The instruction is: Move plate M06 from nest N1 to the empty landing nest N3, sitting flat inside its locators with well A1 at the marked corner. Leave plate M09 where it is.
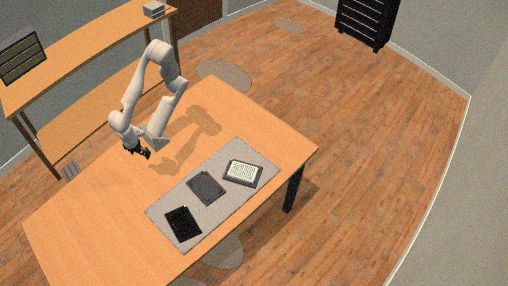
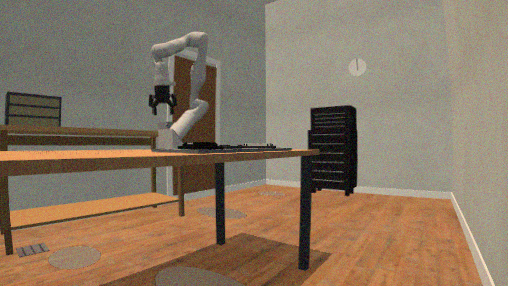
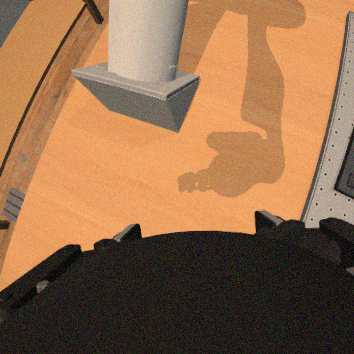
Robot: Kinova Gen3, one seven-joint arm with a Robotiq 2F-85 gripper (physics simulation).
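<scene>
My gripper (image 1: 144,153) (image 2: 163,110) (image 3: 197,230) is open and empty, high above the table beside the arm's base, well away from the plates. A white plate with many wells (image 1: 243,171) lies in a dark nest (image 1: 229,179) at one end of the grey board (image 1: 159,210) (image 3: 324,175). A dark grey nest (image 1: 205,188) in the middle appears empty. A black plate-like piece (image 1: 183,224) lies at the board's other end; whether it is a plate on a nest is hard to tell. The labels M06, M09, N1 and N3 and the A1 marks cannot be read.
The board lies on the wooden table (image 1: 100,210) (image 2: 100,156). The arm's grey base (image 1: 156,140) (image 2: 169,139) (image 3: 145,107) stands beside it. A long bench (image 1: 75,55) with a small rack (image 1: 21,57) (image 2: 34,110) runs behind. A black cabinet (image 1: 366,20) (image 2: 334,150) stands farther off.
</scene>
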